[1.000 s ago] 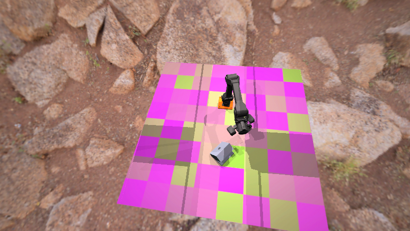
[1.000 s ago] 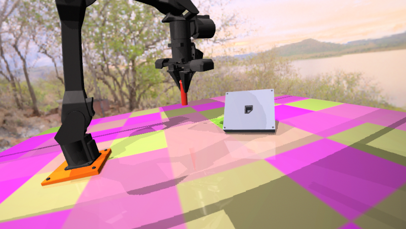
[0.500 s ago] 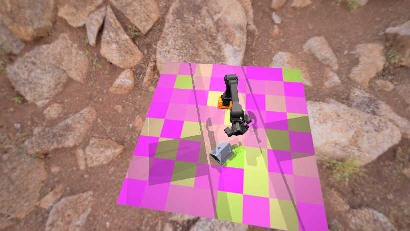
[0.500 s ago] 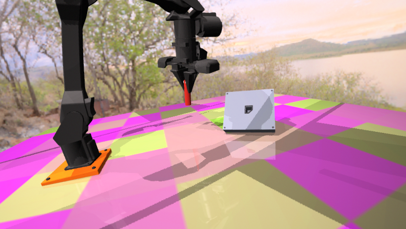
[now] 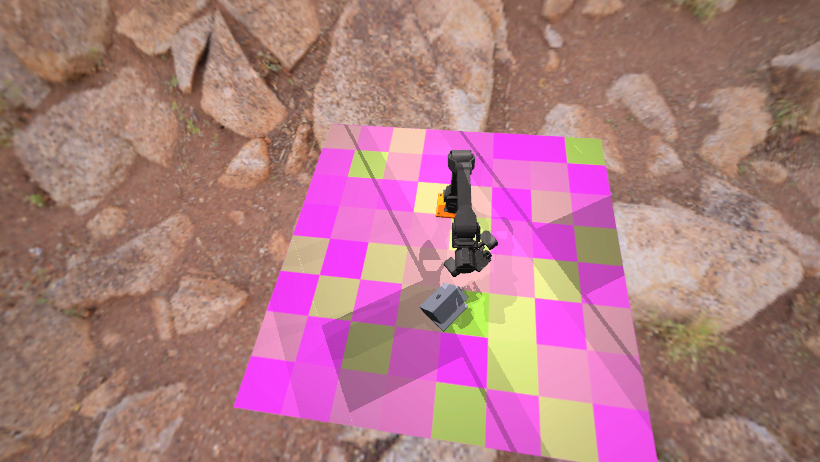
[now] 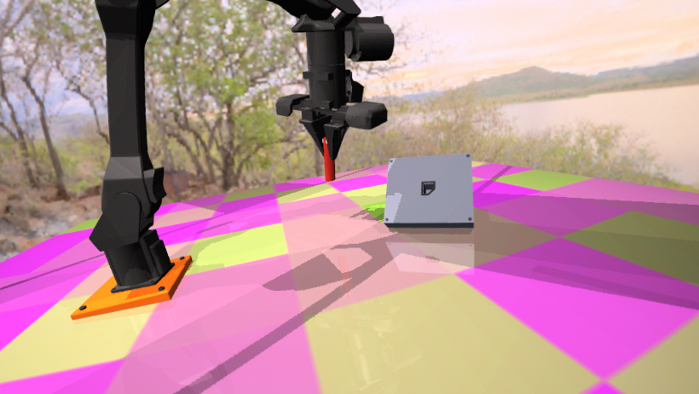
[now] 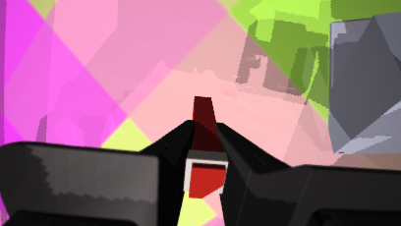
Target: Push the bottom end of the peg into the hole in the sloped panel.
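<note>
My gripper tip is 140 mm short of the grey sloped panel, 80 mm to the left of it and 70 mm above it. Also, from my gripper tip: red peg: 10 mm to the right, 20 mm above.
</note>
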